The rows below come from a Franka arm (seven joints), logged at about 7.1 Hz.
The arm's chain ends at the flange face. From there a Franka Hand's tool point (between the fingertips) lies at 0.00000 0.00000 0.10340 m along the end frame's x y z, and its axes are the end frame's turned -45 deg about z.
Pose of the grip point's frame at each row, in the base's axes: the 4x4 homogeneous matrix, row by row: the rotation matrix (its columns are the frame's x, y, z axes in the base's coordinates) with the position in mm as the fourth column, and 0 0 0 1 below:
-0.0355, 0.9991, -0.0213, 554.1; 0.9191, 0.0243, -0.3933, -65.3; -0.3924, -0.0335, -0.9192, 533.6; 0, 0, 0, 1
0.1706, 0.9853, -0.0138, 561.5; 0.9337, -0.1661, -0.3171, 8.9; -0.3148, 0.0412, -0.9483, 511.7; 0, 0, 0, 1
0.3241, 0.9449, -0.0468, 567.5; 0.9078, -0.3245, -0.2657, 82.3; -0.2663, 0.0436, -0.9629, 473.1; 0, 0, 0, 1
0.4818, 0.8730, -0.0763, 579.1; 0.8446, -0.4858, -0.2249, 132.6; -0.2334, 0.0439, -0.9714, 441.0; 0, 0, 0, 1
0.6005, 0.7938, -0.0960, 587.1; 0.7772, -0.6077, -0.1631, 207.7; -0.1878, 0.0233, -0.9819, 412.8; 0, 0, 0, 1
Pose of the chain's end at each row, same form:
0.6814, 0.7316, -0.0213, 556.3; 0.6671, -0.6327, -0.3933, -24.6; -0.3012, 0.2538, -0.9192, 628.6; 0, 0, 0, 1
0.8173, 0.5761, -0.0138, 562.9; 0.5428, -0.7777, -0.3171, 41.7; -0.1935, 0.2517, -0.9483, 609.8; 0, 0, 0, 1
0.8973, 0.4390, -0.0468, 572.3; 0.4125, -0.8714, -0.2657, 109.8; -0.1575, 0.2191, -0.9629, 572.7; 0, 0, 0, 1
0.9580, 0.2766, -0.0763, 587.0; 0.2537, -0.9407, -0.2249, 155.9; -0.1340, 0.1961, -0.9714, 541.4; 0, 0, 0, 1
0.9859, 0.1367, -0.0960, 597.0; 0.1199, -0.9793, -0.1631, 224.6; -0.1163, 0.1493, -0.9819, 514.3; 0, 0, 0, 1

